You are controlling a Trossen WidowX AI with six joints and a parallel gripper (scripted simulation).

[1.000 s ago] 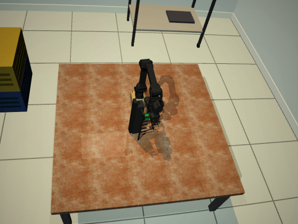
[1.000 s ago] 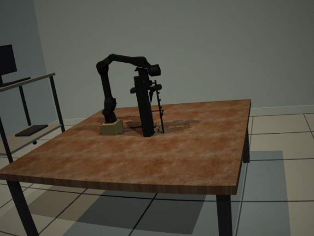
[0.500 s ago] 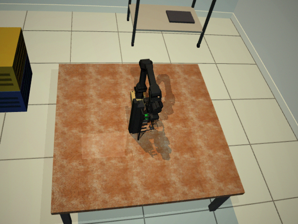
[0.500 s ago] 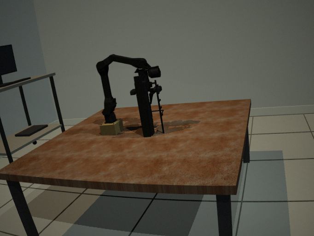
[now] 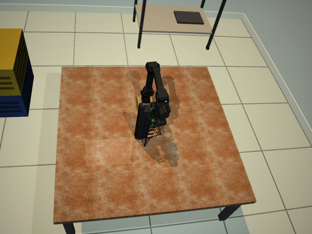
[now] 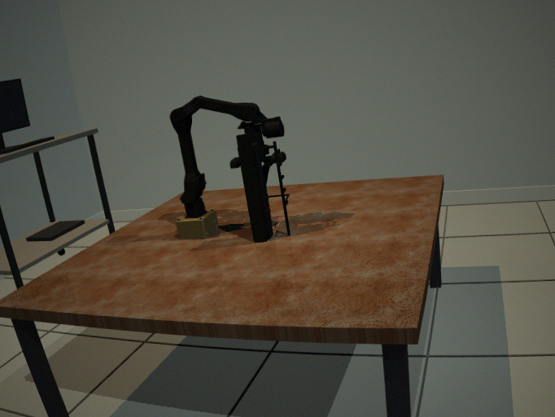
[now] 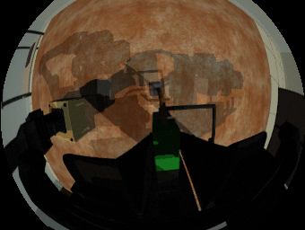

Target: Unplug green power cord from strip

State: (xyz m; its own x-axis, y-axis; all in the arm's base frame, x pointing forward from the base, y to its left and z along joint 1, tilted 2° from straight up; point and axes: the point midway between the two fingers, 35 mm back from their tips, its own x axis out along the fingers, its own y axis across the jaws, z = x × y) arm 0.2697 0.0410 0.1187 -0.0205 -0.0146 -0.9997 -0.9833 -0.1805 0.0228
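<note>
The green plug lies 1 cm ahead of my gripper tip and 3 cm to the right of it.
</note>
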